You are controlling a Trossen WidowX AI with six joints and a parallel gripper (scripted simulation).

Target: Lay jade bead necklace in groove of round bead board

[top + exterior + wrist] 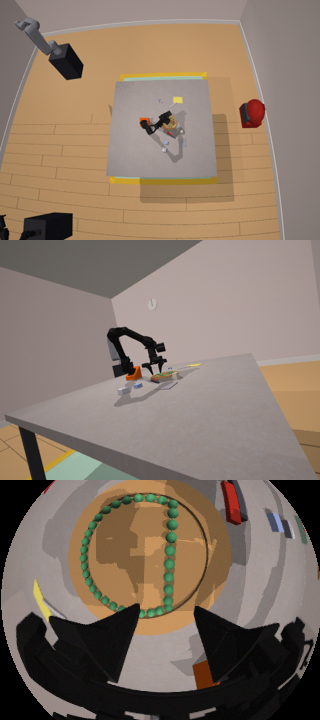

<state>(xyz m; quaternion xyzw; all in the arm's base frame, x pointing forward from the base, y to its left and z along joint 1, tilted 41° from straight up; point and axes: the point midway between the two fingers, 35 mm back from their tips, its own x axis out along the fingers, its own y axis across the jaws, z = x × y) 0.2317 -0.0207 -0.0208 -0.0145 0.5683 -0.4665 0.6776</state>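
Now: the round wooden bead board 60 mm ahead of my gripper tip, 10 mm to the right of it and 10 mm below it. The rest, counted from my gripper tip: beige cube (210 mm ahead, 140 mm to the right); red-handled tool (160 mm to the right, 80 mm ahead, 10 mm below); blue block (260 mm to the right, 10 mm below, 10 mm ahead).
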